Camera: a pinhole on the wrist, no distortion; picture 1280 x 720 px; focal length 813.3 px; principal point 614.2 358.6 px. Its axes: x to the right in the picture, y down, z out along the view. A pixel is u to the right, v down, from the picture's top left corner.
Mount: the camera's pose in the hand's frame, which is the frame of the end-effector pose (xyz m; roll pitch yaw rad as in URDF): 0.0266 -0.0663 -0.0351 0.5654 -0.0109 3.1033
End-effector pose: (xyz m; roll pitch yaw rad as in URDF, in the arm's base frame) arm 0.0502 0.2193 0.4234 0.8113 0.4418 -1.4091
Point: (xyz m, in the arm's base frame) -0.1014 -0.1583 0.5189
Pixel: 59.7 597.0
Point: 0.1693 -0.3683 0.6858
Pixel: 49.4 77.4
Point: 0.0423 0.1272 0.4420
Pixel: 342.0 165.1
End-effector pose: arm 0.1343 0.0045 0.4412 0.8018 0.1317 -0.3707
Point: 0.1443 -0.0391 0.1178
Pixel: behind the camera
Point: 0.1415 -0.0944 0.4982
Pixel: 588.3 553.5
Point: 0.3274 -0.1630 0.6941
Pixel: 241.1 304.7
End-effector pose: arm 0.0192 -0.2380 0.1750 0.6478 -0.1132 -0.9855
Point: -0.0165 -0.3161 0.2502
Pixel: 478.5 525.9
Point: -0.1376 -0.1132 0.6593
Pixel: 870.8 340.5
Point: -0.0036 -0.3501 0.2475
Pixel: 262.9 577.4
